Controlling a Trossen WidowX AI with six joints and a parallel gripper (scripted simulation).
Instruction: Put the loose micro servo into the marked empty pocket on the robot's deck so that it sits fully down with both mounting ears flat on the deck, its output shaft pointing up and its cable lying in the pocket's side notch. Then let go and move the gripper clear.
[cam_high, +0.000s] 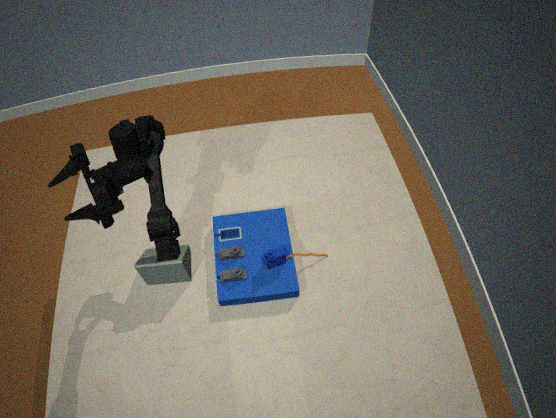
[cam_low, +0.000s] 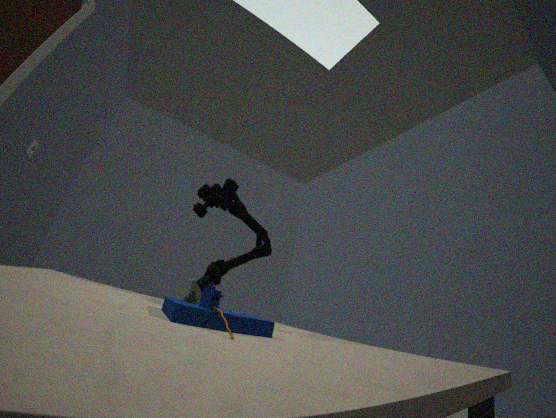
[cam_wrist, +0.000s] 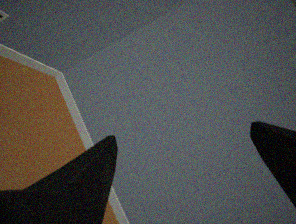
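Right now my gripper tip is 440 mm short of the blue deck, 100 mm to the right of it and 500 mm above it.
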